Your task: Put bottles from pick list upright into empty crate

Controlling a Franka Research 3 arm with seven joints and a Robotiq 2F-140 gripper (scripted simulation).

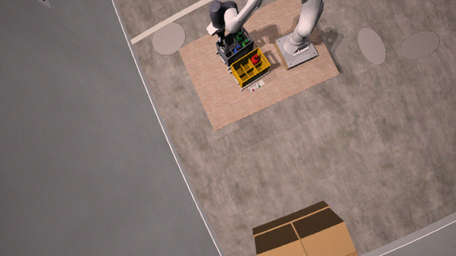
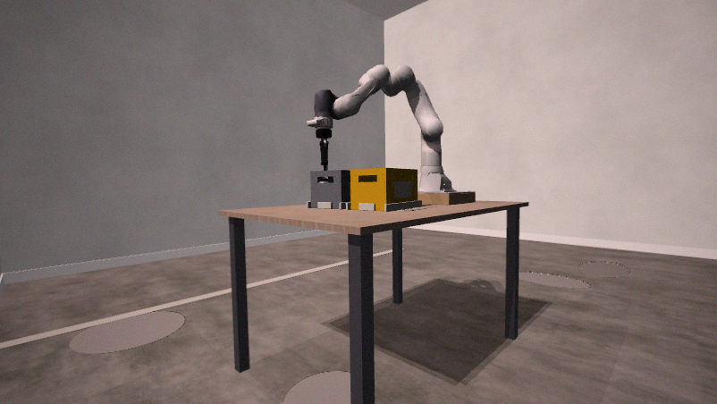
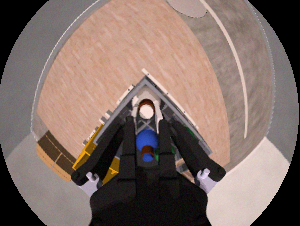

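Right now my hand is 80 mm above the white bottle. The rest, counted from my hand: blue bottle (110 mm behind, 60 mm to the left, 80 mm below); red bottle (240 mm behind, 180 mm to the left, 80 mm below); grey crate (100 mm behind, 10 mm to the left, 90 mm below).
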